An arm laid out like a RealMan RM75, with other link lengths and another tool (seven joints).
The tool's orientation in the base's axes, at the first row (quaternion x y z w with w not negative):
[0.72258 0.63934 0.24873 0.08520]
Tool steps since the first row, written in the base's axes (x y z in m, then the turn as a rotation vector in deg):
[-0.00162 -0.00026 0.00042 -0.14 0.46 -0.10]
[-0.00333 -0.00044 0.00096 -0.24 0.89 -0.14]
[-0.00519 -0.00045 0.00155 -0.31 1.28 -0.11]
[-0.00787 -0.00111 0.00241 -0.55 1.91 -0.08]
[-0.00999 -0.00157 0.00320 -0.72 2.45 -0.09]
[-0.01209 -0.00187 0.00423 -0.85 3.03 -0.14]
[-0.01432 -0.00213 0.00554 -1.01 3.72 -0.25]
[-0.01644 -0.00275 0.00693 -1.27 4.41 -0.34]
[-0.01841 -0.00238 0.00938 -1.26 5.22 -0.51]
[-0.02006 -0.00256 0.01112 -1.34 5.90 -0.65]
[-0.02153 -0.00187 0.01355 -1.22 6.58 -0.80]
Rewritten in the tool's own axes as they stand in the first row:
[-0.00024 -0.00120 -0.00117 0.41 -0.24 0.11]
[-0.00038 -0.00244 -0.00247 0.81 -0.42 0.18]
[-0.00035 -0.00382 -0.00385 1.19 -0.54 0.20]
[-0.00093 -0.00569 -0.00598 1.79 -0.84 0.18]
[-0.00130 -0.00713 -0.00774 2.30 -1.09 0.22]
[-0.00146 -0.00848 -0.00967 2.84 -1.32 0.31]
[-0.00151 -0.00982 -0.01190 3.47 -1.63 0.47]
[-0.00189 -0.01097 -0.01421 4.10 -2.01 0.56]
[-0.00103 -0.01169 -0.01717 4.84 -2.21 0.87]
[-0.00087 -0.01235 -0.01948 5.46 -2.46 1.08]
[0.00032 -0.01269 -0.02213 6.09 -2.53 1.40]

